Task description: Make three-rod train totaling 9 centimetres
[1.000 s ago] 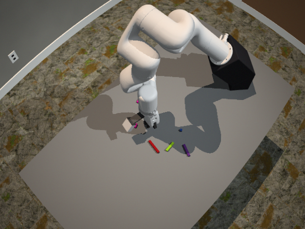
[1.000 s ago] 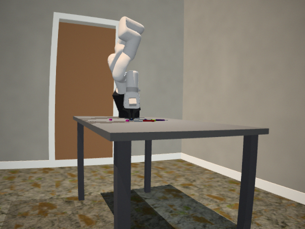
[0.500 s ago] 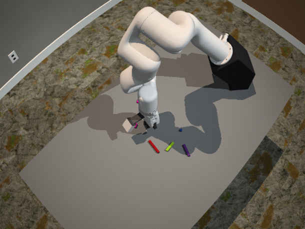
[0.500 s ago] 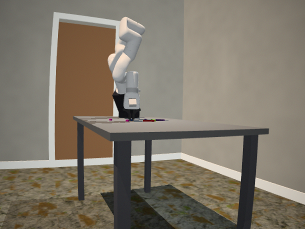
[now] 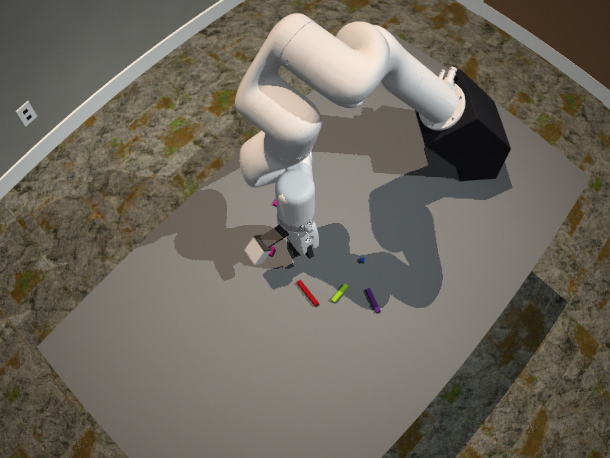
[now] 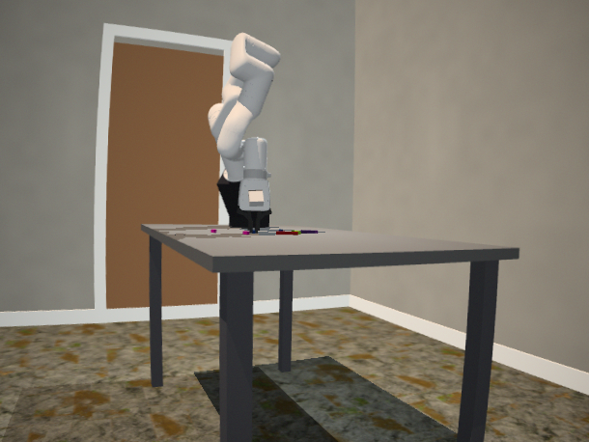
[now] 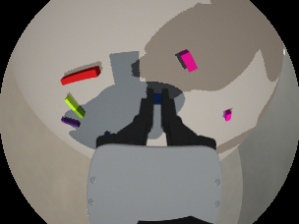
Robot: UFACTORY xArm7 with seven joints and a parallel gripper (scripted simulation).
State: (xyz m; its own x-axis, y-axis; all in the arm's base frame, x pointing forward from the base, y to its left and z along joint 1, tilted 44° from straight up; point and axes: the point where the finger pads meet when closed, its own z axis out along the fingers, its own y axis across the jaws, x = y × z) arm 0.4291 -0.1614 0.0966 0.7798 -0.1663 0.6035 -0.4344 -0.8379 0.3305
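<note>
My gripper is now 2 cm above the blue rod. Also, from my hand: lime rod: 13 cm to the left, 6 cm ahead, 2 cm below; purple rod: 21 cm to the left, 4 cm ahead, 2 cm below; red rod: 9 cm ahead, 7 cm to the left, 2 cm below.
</note>
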